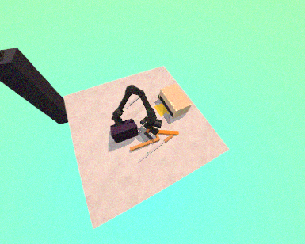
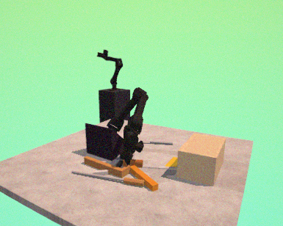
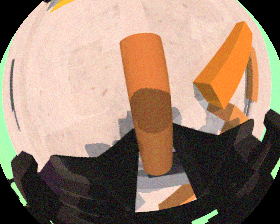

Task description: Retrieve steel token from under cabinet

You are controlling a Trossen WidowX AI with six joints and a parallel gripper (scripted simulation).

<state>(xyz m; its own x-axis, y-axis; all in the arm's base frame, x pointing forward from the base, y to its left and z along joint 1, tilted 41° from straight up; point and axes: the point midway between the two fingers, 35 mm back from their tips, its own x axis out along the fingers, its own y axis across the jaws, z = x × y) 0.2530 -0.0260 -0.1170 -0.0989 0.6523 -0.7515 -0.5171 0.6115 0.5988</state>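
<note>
The dark-handled tool lies 4 cm behind my gripper tip and 2 cm to the right of it. Also, from my gripper tip: orange bar 16 cm ahead, 7 cm to the right, 1 cm above.
</note>
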